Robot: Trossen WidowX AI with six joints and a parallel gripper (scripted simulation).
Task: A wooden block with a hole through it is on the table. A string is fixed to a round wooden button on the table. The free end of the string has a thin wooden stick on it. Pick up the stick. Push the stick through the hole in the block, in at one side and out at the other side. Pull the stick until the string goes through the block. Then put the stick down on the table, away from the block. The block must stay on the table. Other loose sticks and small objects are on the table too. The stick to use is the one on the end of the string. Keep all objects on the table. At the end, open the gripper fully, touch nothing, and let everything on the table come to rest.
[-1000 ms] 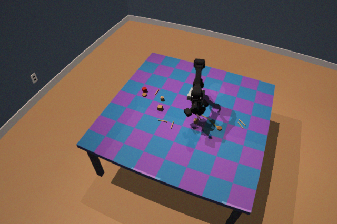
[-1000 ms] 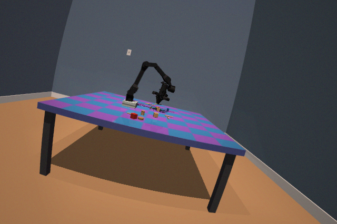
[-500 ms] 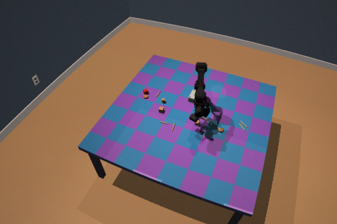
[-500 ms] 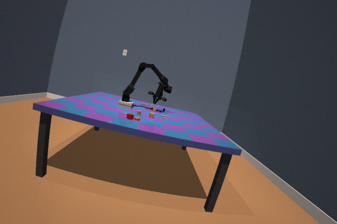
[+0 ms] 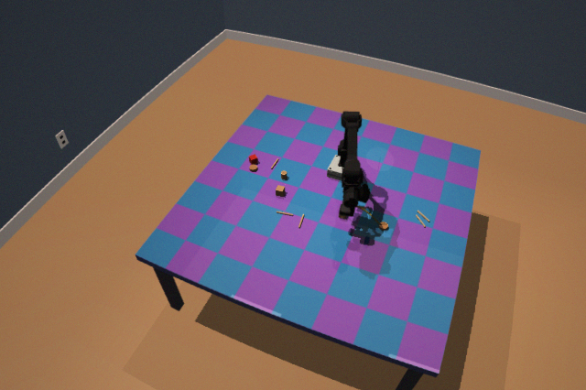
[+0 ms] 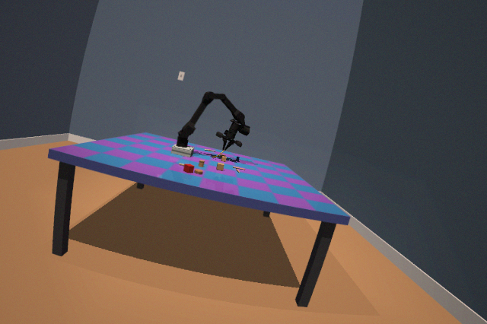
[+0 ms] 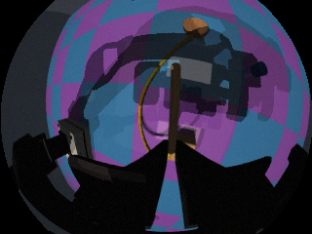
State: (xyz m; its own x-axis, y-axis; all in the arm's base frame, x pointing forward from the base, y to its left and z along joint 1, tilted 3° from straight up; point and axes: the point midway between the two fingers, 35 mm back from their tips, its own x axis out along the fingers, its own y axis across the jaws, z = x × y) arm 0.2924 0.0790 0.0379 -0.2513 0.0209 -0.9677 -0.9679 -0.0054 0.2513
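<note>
My gripper tip is 130 mm short of the blue object, 100 mm to the right of it and 50 mm above it. Round my gripper tip: wooden cylinder (350 mm to the right, 150 mm behind, 50 mm below); then thin wooden stick (20 mm to the left); then round wooden button (160 mm to the left, 60 mm below, 20 mm ahead).
</note>
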